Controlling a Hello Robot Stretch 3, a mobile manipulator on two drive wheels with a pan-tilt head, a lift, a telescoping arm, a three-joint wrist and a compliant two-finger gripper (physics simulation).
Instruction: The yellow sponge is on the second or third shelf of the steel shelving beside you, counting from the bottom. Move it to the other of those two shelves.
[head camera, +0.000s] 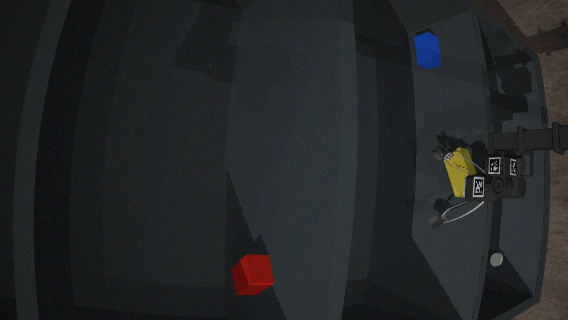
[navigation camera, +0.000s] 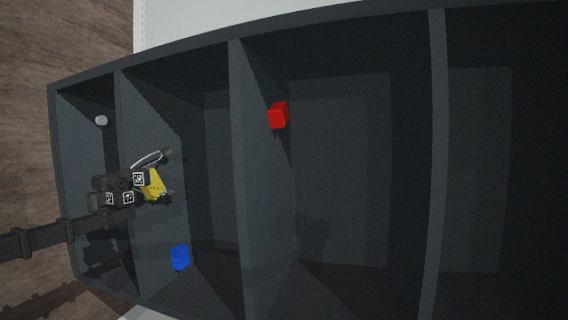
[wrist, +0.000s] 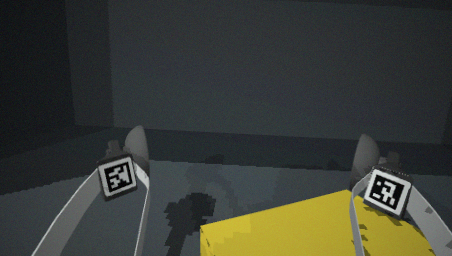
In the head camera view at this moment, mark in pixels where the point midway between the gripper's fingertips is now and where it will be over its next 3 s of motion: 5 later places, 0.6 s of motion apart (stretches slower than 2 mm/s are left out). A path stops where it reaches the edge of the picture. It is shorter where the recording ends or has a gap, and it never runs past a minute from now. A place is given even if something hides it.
The gripper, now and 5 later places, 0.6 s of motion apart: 431, 187; 440, 187; 448, 187; 447, 187; 444, 187; 444, 187
